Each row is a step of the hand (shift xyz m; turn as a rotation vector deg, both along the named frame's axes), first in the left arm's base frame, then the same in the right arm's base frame.
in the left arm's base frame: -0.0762 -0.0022 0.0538 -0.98 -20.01 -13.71
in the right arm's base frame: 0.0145 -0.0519 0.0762 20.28 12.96 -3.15
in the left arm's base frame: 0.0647 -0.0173 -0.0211 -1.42 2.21 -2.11
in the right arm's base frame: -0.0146 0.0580 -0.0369 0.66 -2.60 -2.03
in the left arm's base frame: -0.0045 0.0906 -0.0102 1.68 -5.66 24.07
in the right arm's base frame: -0.0462 -0.0666 -0.0419 -11.06 5.66 21.45
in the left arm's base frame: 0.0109 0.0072 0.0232 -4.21 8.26 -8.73
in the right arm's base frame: -0.0235 0.0033 0.0120 2.33 -8.96 -8.74
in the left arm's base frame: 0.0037 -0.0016 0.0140 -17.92 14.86 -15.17
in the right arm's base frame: -0.0090 0.0041 0.0107 9.77 -23.52 -11.11
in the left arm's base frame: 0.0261 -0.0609 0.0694 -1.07 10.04 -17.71
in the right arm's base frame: -0.0172 0.0626 0.0706 4.51 -8.14 -18.14
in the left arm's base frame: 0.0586 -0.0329 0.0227 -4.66 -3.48 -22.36
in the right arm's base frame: -0.0263 0.0654 0.0079 17.29 -1.39 -15.26
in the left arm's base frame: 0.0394 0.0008 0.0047 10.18 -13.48 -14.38
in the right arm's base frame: -0.0255 0.0278 -0.0123 10.38 16.39 -10.76
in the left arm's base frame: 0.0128 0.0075 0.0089 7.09 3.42 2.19
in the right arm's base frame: -0.0168 0.0041 -0.0007 -7.32 2.74 -2.39
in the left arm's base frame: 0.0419 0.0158 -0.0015 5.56 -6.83 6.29
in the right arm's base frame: -0.0325 0.0190 -0.0243 -2.58 8.88 5.62
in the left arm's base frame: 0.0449 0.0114 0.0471 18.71 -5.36 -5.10
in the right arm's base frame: -0.0588 0.0252 0.0164 -4.56 17.03 -9.69
